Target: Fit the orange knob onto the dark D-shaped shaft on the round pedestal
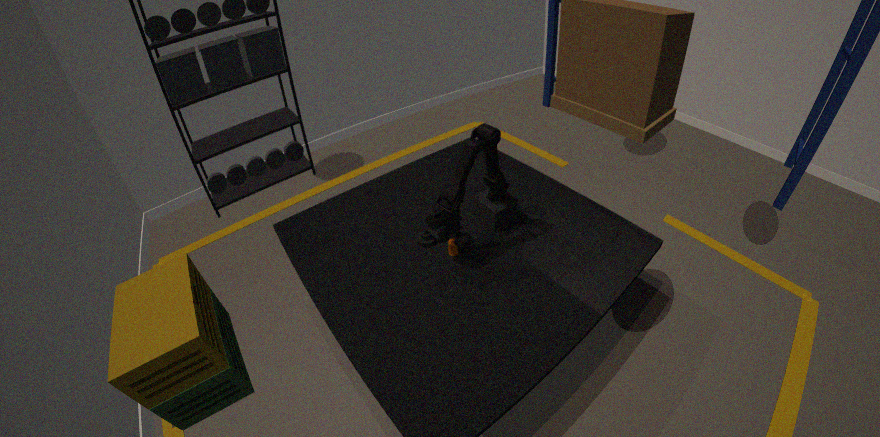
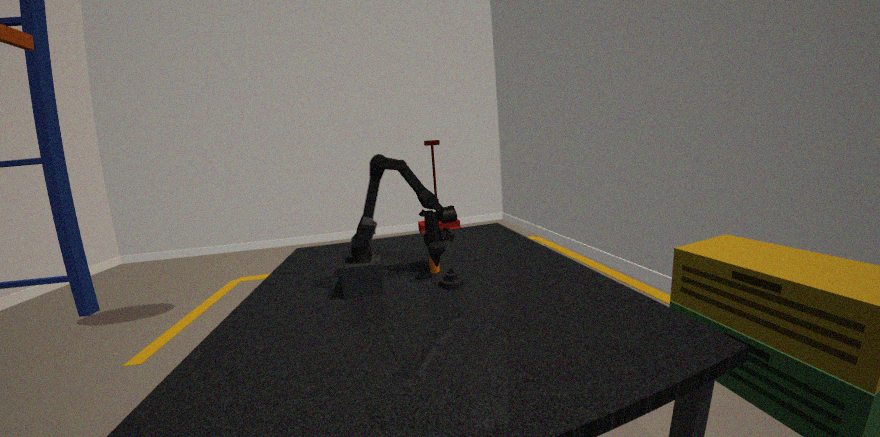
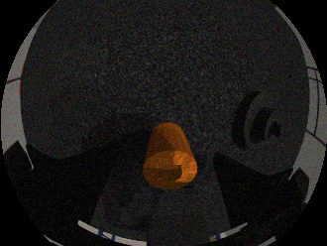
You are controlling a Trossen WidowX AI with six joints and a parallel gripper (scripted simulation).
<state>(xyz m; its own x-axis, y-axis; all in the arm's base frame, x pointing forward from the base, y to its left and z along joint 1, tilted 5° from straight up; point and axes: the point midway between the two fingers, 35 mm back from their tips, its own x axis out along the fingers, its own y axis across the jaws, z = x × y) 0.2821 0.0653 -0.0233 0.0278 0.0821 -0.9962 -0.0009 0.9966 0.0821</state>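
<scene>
Now: the orange knob 10 mm below my gripper tip. Round my gripper tip: round pedestal 40 mm ahead, 130 mm to the right, 10 mm below.
</scene>
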